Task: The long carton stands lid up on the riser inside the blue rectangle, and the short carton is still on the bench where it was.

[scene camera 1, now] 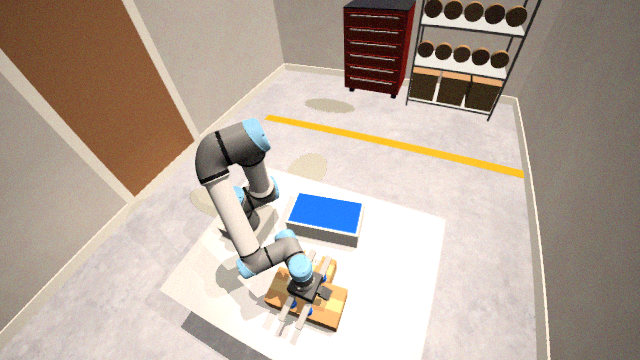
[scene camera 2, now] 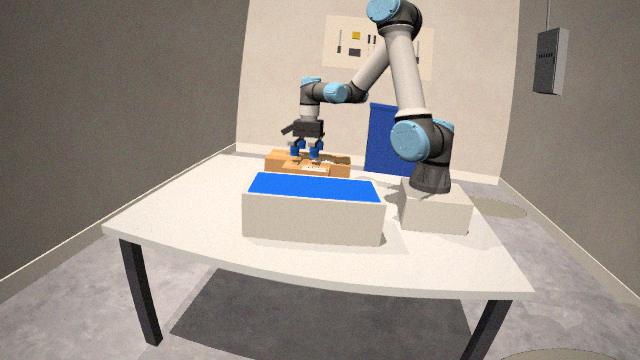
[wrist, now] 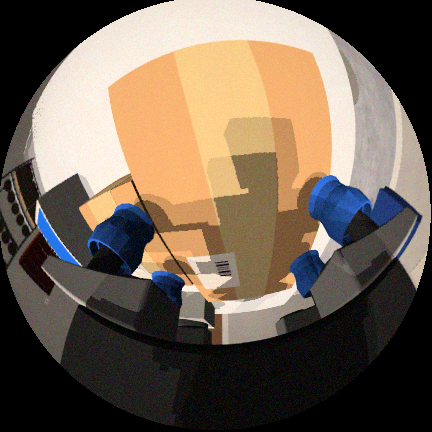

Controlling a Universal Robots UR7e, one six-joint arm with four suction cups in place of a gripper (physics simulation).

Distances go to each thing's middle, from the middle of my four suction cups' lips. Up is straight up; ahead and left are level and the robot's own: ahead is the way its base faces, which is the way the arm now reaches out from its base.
Labels:
The long carton [scene camera 1: 327,314] is 80 mm below my suction cup, 10 mm to the right of it and 10 mm behind it. Also, from my suction cup: riser [scene camera 2: 301,208] 380 mm to the left, 80 mm behind, 70 mm below; short carton [wrist: 100,206] 120 mm to the left, 80 mm below, 20 mm behind.

